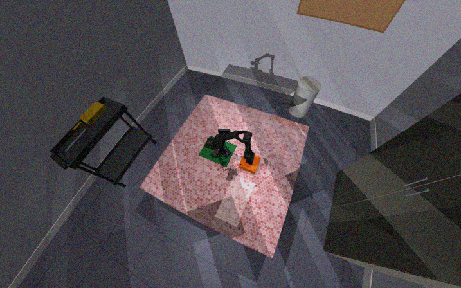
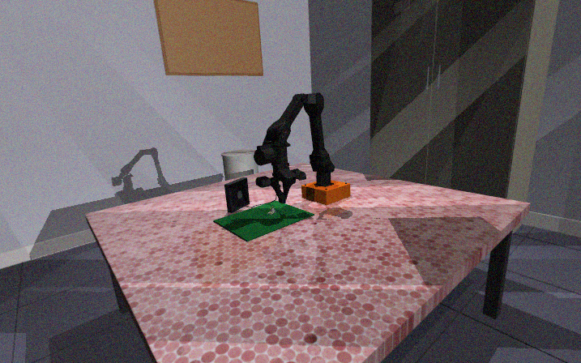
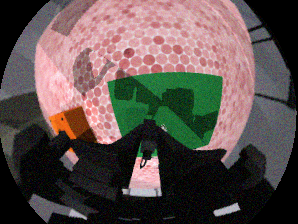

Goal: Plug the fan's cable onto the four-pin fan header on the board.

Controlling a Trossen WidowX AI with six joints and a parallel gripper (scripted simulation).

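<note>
Right now the pale header part is 5 cm to the right of my gripper tip, 5 cm below it and 1 cm ahead of it. The rest, counted from my gripper tip: black plug: 1 cm to the right, 1 cm above; black square fan: 21 cm to the right, 5 cm ahead; green board: 8 cm below, 6 cm ahead, 4 cm to the right.
</note>
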